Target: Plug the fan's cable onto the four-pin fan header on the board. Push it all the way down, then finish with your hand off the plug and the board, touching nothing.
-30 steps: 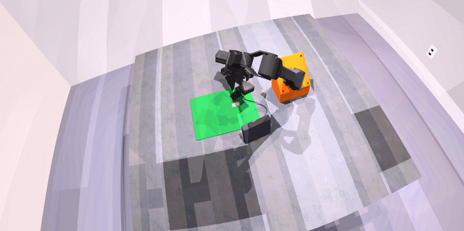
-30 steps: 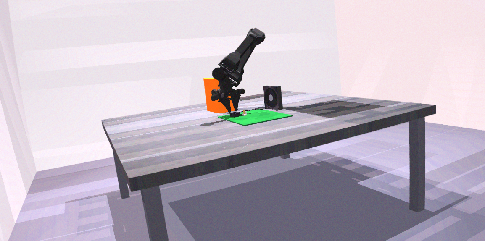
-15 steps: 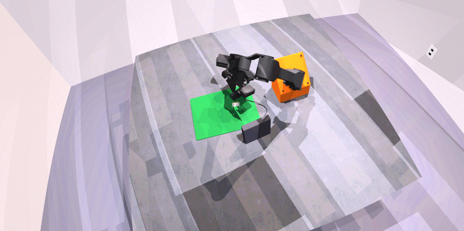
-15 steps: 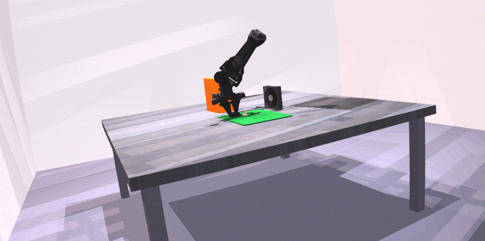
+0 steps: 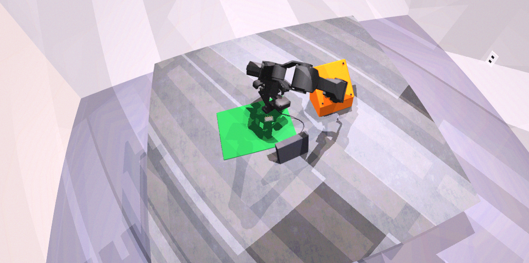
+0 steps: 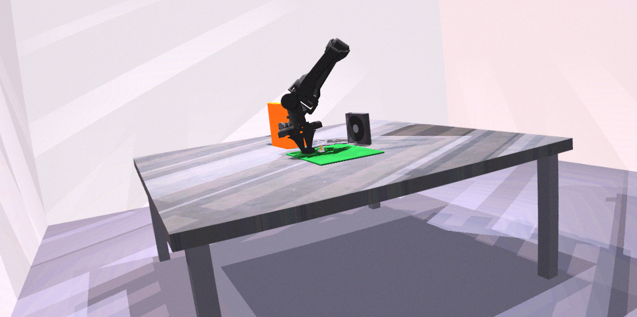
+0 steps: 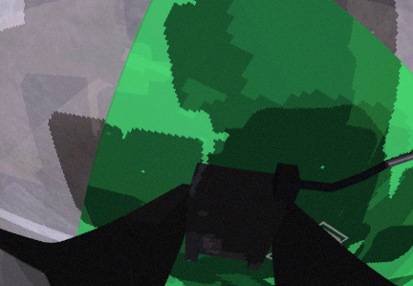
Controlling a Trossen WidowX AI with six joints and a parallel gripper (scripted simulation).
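The green board lies 7 cm ahead of my gripper tip, 7 cm to the left of it and 2 cm below it. Also, from my gripper tip: black fan plug: 1 cm ahead; then fan: 6 cm behind, 23 cm to the left, 5 cm above.
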